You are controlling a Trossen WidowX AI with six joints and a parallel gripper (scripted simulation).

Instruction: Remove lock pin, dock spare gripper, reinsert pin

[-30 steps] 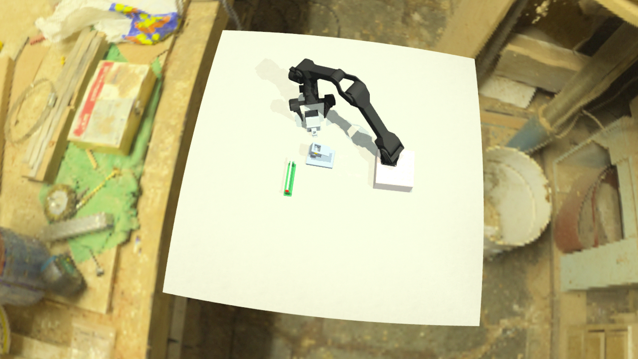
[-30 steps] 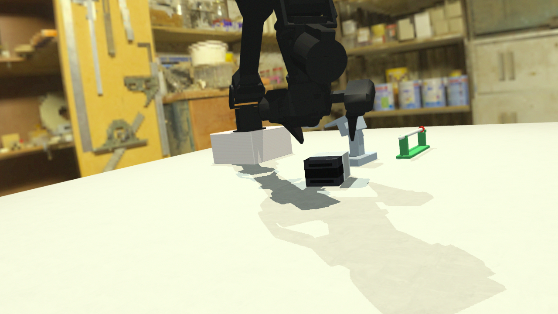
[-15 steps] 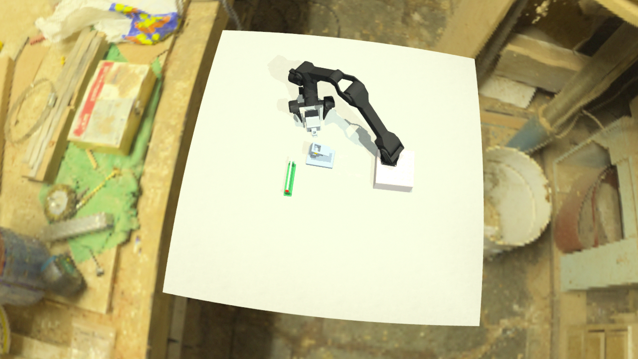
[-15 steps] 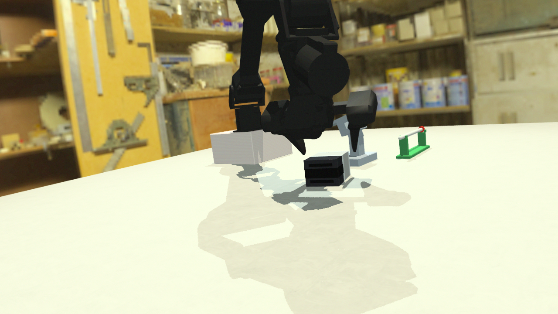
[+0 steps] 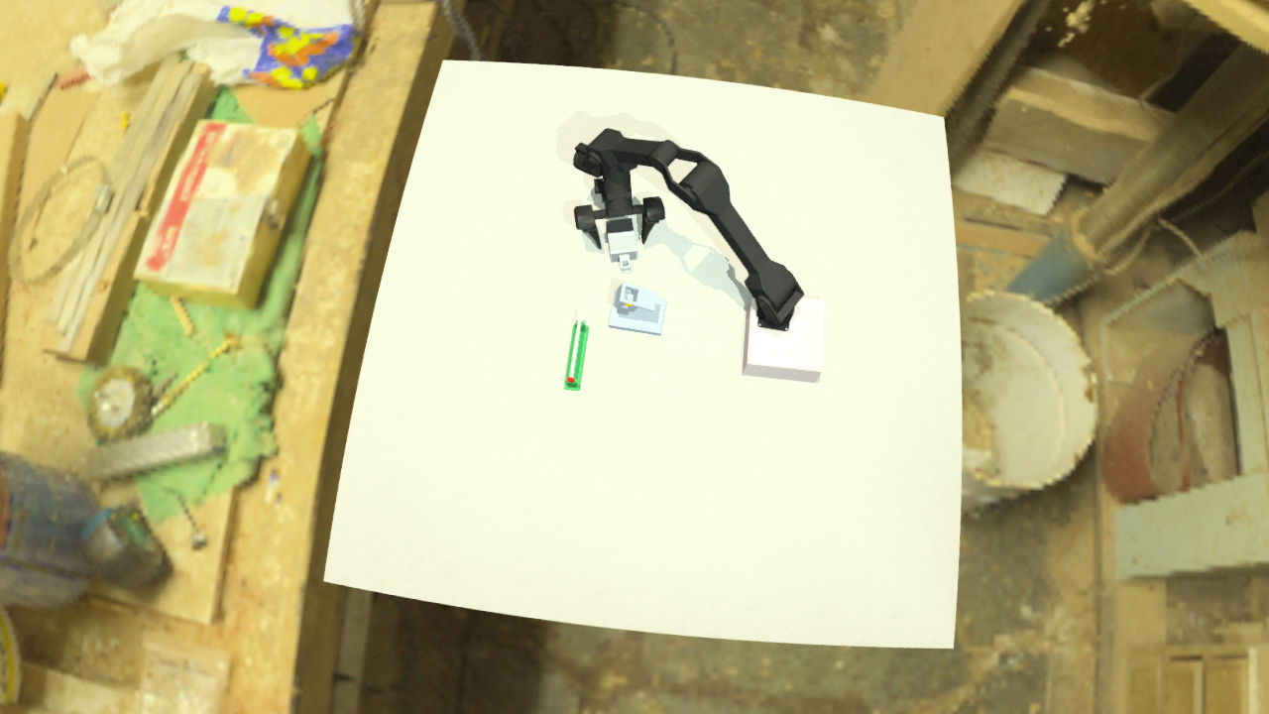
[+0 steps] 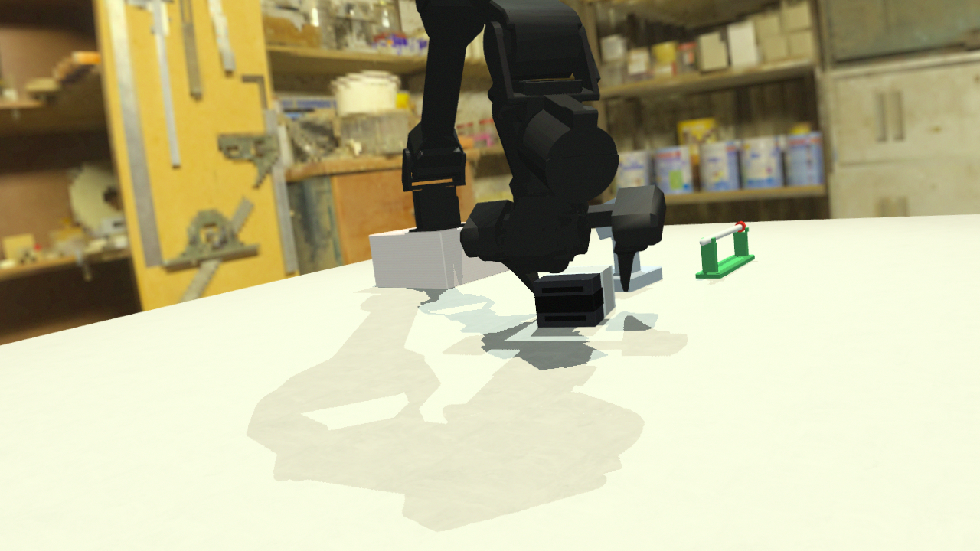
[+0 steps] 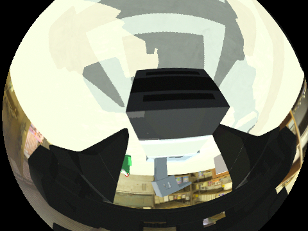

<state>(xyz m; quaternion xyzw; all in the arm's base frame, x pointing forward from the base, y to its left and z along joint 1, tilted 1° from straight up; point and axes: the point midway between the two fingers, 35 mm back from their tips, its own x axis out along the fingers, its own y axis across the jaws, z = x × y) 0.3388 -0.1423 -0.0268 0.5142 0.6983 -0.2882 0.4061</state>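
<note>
Now: gripper tip right at the spare gripper. Round my gripper tip: green cradle: 50 mm ahead, 260 mm to the left; then grey mount: 50 mm behind, 140 mm to the left, 30 mm above.
</note>
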